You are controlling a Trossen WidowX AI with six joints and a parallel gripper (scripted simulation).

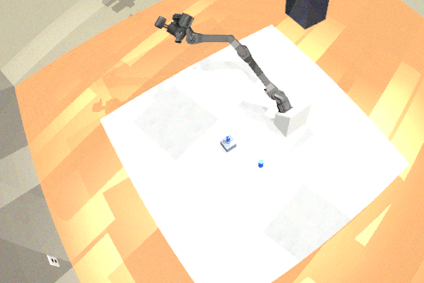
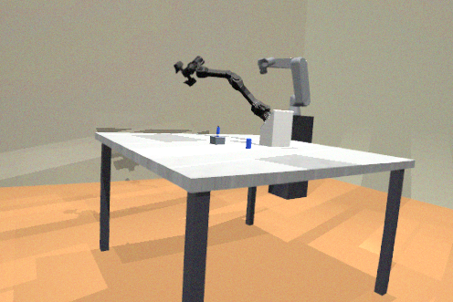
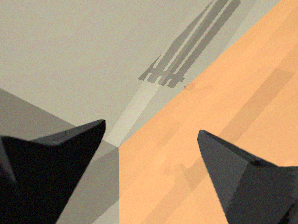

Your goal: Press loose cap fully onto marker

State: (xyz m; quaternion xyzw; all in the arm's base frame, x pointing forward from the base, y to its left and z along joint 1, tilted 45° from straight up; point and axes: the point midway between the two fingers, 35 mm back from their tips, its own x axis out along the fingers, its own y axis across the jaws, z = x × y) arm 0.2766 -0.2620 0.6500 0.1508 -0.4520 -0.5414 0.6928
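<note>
My gripper tip is now 40 mm past the blue cap, 800 mm to the right of it and 370 mm above it. The rest, counted from my gripper tip: holder block (30 mm ahead, 610 mm to the left, 380 mm below).
</note>
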